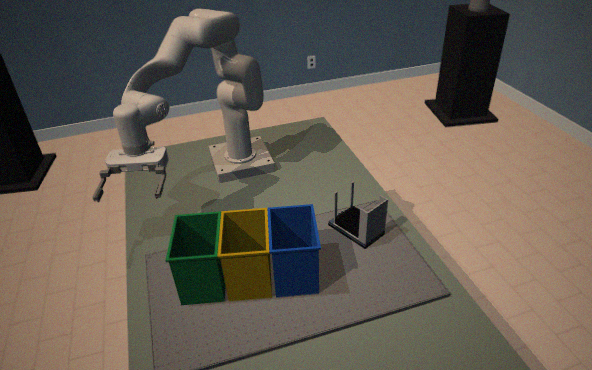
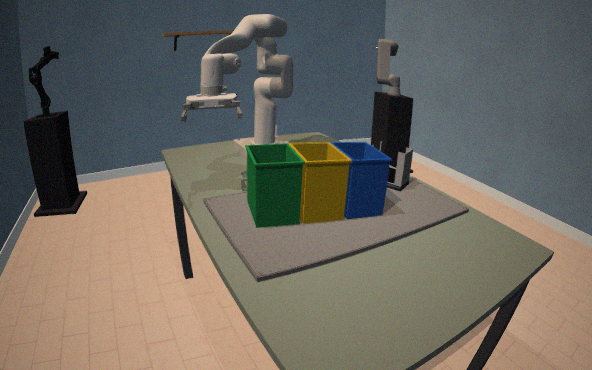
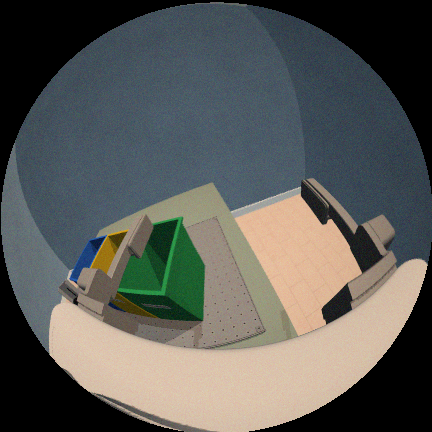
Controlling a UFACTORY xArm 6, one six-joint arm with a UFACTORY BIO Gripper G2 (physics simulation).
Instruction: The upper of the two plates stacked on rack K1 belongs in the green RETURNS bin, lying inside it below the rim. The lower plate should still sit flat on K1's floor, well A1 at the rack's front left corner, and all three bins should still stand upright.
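Frame: origin at the arm's base, x ahead, y left, z up, level; centimetres.
Seen in the pictures: hand at its tool point: (image 1: 128,193) (image 2: 211,115) (image 3: 222,218); arm's base at its link origin: (image 1: 240,155) (image 2: 264,143).
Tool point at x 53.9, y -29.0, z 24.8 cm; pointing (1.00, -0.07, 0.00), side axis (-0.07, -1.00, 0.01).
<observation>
Pixels of each thing's top centre, then the offset from my tool point to it. Level surfaces: height alone.
- green bin at its top centre: (image 3: 144,251) (image 2: 272,152) (image 1: 194,234) dz -9.8, dx +8.4, dy +16.4 cm
- yellow bin at its top centre: (image 3: 106,255) (image 1: 243,230) (image 2: 318,151) dz -9.8, dx +9.1, dy +29.5 cm
- blue bin at its top centre: (image 1: 292,226) (image 2: 360,150) (image 3: 85,257) dz -9.8, dx +9.8, dy +42.5 cm
- Rack K1 at its top centre: (image 1: 358,194) (image 2: 390,146) (image 3: 60,295) dz -13.6, dx -5.6, dy +64.5 cm
- grey mat at its surface level: dz -27.8 cm
- green table at its surface level: dz -29.1 cm
My gripper (image 1: 128,196) (image 2: 212,117) (image 3: 228,218) is open and empty, high over the table's left side, behind and left of the bins. The green bin (image 1: 200,280) (image 2: 275,195) (image 3: 185,285) stands upright at the left of the row; its upper inner walls show, its bottom is hidden. The yellow bin (image 1: 247,277) (image 2: 325,192) (image 3: 107,252) and blue bin (image 1: 296,272) (image 2: 367,192) (image 3: 89,260) stand upright beside it. Rack K1 (image 1: 374,222) (image 2: 404,167) stands right of them, with a dark interior, a grey side wall and thin posts. I cannot make out separate plates or well A1.
The bins and rack stand on a grey mat (image 1: 380,295) (image 2: 280,260) (image 3: 225,280) on the green table (image 1: 320,170) (image 2: 400,280). The arm's base plate (image 1: 225,172) is behind the bins. Black pedestals (image 1: 470,65) (image 2: 50,160) stand off the table.
</observation>
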